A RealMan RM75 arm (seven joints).
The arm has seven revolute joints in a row. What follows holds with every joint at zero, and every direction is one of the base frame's. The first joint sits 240.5 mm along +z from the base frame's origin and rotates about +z. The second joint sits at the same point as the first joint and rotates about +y. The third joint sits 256 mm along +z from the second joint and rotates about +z. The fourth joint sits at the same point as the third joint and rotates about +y. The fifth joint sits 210 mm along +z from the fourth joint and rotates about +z. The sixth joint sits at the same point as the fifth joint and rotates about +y. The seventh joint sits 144 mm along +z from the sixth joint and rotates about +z. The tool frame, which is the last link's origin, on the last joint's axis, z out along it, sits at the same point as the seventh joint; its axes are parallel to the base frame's.
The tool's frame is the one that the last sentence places.
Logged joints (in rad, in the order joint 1, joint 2, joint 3, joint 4, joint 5, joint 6, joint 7), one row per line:
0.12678 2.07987 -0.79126 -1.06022 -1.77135 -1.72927 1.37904
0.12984 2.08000 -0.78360 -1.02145 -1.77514 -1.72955 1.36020
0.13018 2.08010 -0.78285 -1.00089 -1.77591 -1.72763 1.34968
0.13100 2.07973 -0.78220 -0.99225 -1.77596 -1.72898 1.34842
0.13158 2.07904 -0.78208 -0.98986 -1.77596 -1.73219 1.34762
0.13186 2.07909 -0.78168 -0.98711 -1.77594 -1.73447 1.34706
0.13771 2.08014 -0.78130 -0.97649 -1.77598 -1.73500 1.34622
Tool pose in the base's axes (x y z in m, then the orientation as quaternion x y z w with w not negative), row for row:
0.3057 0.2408 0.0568 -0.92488 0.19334 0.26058 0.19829
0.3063 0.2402 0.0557 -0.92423 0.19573 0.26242 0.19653
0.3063 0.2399 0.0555 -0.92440 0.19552 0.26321 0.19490
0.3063 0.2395 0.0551 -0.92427 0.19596 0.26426 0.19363
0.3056 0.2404 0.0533 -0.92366 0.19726 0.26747 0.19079
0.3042 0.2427 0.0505 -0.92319 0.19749 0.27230 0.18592
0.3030 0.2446 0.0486 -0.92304 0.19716 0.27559 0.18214
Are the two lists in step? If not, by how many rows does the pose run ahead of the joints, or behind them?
The pose runs 2 rows ahead of the joints: the pose in row i belongs to the joints in row i + 2.
